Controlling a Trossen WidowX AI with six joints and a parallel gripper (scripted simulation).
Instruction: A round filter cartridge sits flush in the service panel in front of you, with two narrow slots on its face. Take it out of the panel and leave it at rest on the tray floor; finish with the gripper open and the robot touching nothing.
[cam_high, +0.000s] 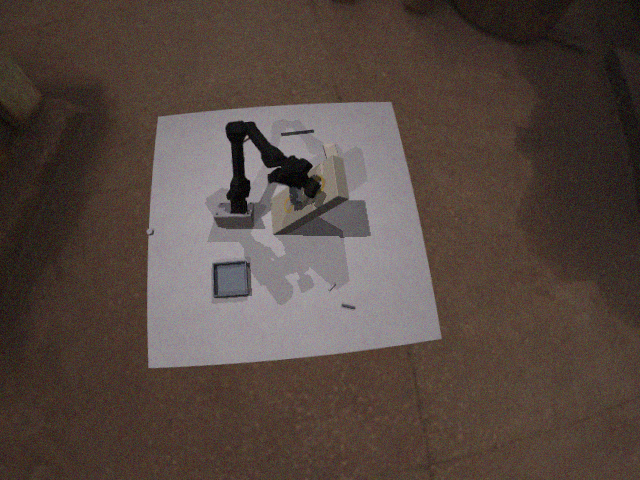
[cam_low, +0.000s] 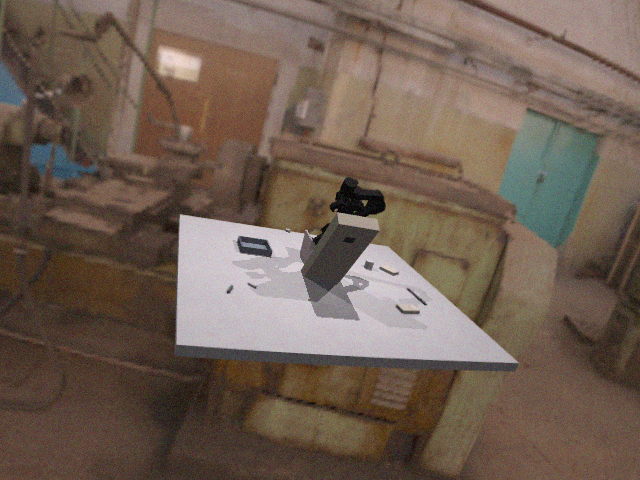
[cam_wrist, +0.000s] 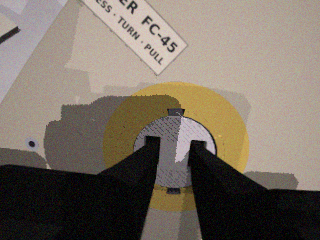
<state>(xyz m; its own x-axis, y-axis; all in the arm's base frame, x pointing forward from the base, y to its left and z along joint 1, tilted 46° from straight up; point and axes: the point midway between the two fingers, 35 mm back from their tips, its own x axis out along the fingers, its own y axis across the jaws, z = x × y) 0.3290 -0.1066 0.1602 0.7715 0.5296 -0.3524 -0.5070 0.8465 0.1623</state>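
The filter cartridge lies 10 mm ahead of my gripper tip and 10 mm below it. From my gripper tip the other things lie so: grey tray (370 mm behind, 340 mm to the right, 270 mm below).
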